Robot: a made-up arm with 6 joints.
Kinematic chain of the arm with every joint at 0, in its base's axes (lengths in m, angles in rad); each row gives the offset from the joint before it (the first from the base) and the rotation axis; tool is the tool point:
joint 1: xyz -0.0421 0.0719 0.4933 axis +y
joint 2: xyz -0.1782 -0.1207 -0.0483 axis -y
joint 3: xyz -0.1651 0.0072 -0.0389 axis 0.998 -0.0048 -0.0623
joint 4: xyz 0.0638 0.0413 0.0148 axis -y
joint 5: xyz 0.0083 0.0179 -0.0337 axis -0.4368 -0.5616 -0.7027
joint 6: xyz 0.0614 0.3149 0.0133 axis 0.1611 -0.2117 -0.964
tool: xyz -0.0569 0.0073 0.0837
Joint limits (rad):
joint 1: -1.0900..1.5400
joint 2: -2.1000..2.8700
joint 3: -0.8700..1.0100
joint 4: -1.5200..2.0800
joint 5: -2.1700..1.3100
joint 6: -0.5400..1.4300
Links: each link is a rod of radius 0.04 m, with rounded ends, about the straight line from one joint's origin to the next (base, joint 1, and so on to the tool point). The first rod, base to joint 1, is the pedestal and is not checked.
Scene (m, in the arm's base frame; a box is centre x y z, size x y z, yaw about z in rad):
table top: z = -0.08
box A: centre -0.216 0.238 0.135 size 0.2 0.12 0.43 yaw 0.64
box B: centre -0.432 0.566 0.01 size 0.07 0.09 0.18 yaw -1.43
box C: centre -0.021 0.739 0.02 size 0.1 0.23 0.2 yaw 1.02
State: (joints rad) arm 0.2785 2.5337 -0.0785 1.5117 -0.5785 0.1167
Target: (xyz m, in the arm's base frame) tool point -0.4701 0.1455 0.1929
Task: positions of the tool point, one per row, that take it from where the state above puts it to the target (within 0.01 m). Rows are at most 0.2 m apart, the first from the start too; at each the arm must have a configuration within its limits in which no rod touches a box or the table.
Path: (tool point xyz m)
1: 0.0540 0.2659 0.3231
2: 0.0860 0.2386 0.2793
3: 0.1151 0.2057 0.2352
4: 0.0358 0.1160 0.0830
5: -0.0831 -0.0098 0.0027
6: -0.1961 -0.1514 0.0105
7: -0.2602 -0.2814 0.0919
8: -0.2977 -0.2035 0.0487
9: -0.3452 -0.1118 0.0368
10: -0.3944 -0.0167 0.0591
11: -0.4378 0.0719 0.1133
12: -0.4701 0.1455 0.1929

